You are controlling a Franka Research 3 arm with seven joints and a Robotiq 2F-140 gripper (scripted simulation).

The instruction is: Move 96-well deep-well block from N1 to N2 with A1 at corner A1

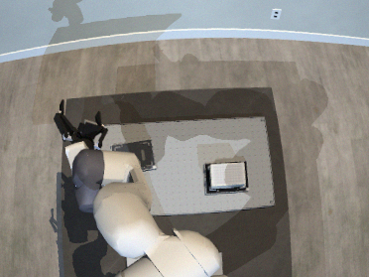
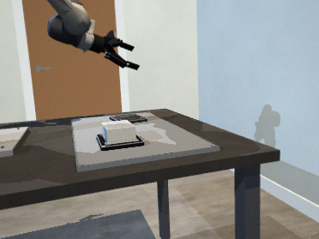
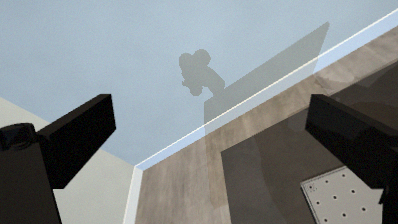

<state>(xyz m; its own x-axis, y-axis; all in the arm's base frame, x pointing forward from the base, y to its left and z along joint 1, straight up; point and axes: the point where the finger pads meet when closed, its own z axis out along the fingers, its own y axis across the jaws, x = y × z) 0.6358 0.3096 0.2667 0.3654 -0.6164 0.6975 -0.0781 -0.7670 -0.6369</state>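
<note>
The 96-well deep-well block lies 200 mm behind my hand, 490 mm to the right of it and 240 mm below it. From my hand the other things lie so: black plate nest 80 mm behind, 150 mm to the right, 270 mm below; A1 mark 260 mm behind, 570 mm to the right, 260 mm below.
</note>
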